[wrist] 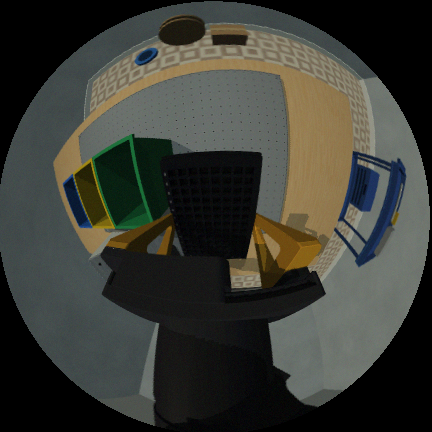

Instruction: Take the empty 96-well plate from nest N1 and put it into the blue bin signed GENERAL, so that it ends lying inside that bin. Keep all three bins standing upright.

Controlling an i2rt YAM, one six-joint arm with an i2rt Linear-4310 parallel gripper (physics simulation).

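Places are measured from the arm's base along level axes (x right, y up, z back), in metres.
Pixels of known places: gripper, fingertip midpoint: (213, 217).
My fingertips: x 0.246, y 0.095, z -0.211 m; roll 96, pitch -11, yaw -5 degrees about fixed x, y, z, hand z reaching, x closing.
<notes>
For each thing: its middle in the pictures, then the offset to it from my fingertips. Level surfaces: height alone.
- black 96-well plate, body centre: (212, 216) dx +0.000, dy +0.002, dz -0.001 m
- blue bin, body centre: (92, 192) dx -0.447, dy -0.154, dz -0.075 m
- yellow bin, body centre: (110, 186) dx -0.316, dy -0.154, dz -0.063 m
- large green bin, body centre: (141, 177) dx -0.185, dy -0.154, dz -0.050 m
- grey perforated board, its level: dy -0.244 m
- wooden table, its level: dy -0.257 m
My gripper (213, 217) is shut on the black 96-well plate (215, 192), one orange finger on each long side. The plate is up off the table, its grid of wells facing the camera. The blue bin (74, 200) stands at the far left of a row of three. The yellow bin (91, 196) is beside it, and the large green bin (119, 182) is the nearest of them, just left of the plate. All three bins look upright. Their signs cannot be read, and nest N1 does not show.
A grey perforated board (225, 110) lies on the wooden table (317, 135). A blue framed object (390, 210) stands off the table's right edge. Beyond the far edge are a blue ring-like object (137, 58), a dark round object (182, 31) and a brown box (229, 38) on the patterned floor.
</notes>
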